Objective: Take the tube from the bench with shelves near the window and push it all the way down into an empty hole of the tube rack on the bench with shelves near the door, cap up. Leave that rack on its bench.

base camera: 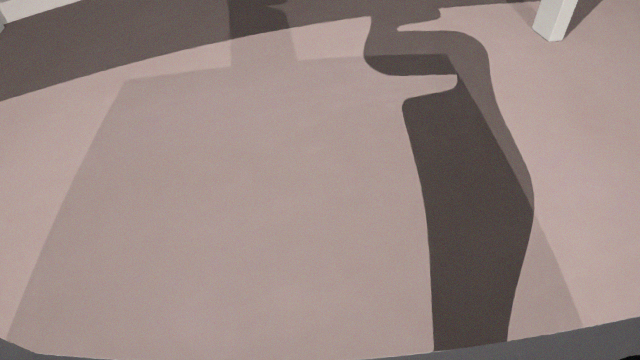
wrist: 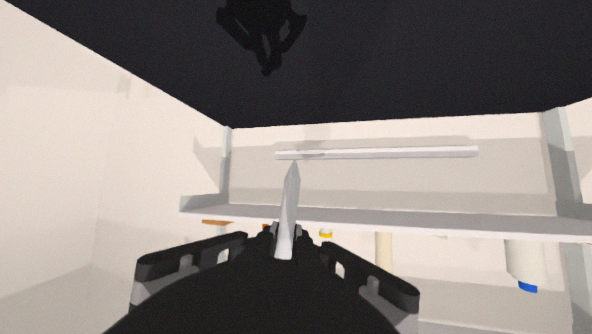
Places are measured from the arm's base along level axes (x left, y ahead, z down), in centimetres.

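Pixels of known places: gripper, between the fingertips: (wrist: 286, 232).
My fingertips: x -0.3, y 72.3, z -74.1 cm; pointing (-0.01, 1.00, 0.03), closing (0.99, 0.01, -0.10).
Observation:
Behind a point stands the place of what it marks.
The tube (wrist: 290, 205) @[x 0.2, y 70.9, z -71.2 cm] is pale and translucent, with a pointed end. In the wrist view it sticks out between the fingers, pointed end away from the gripper body. My gripper (wrist: 286, 232) @[x -0.3, y 72.3, z -74.1 cm] is shut on it; the fingers hide part of it and I cannot make out its cap. The dark bench top (wrist: 400, 65) @[x 28.7, y 93.2, z -36.6 cm] fills the upper part of the wrist view, which looks upside down, and carries the gripper's shadow. I cannot tell which bench it is. The tube rack does not show in either view.
A grey shelf (wrist: 400, 218) @[x 37.9, y 110.4, z -80.4 cm] spans the wrist view between side posts (wrist: 565, 150) @[x 105.9, y 110.5, z -54.5 cm]. A bottle with a blue cap (wrist: 527, 286) @[x 71.3, y 102.9, z -98.7 cm], a yellow-capped item (wrist: 325, 234) @[x 12.3, y 114.3, z -87.2 cm] and a cream cylinder (wrist: 384, 250) @[x 30.6, y 108.3, z -90.3 cm] are on the shelves. A white leg (base camera: 555, 20) @[x -47.8, y 73.1, z 34.7 cm] stands on the shadowed floor (base camera: 250, 200) @[x 10.0, y 36.8, z 39.6 cm].

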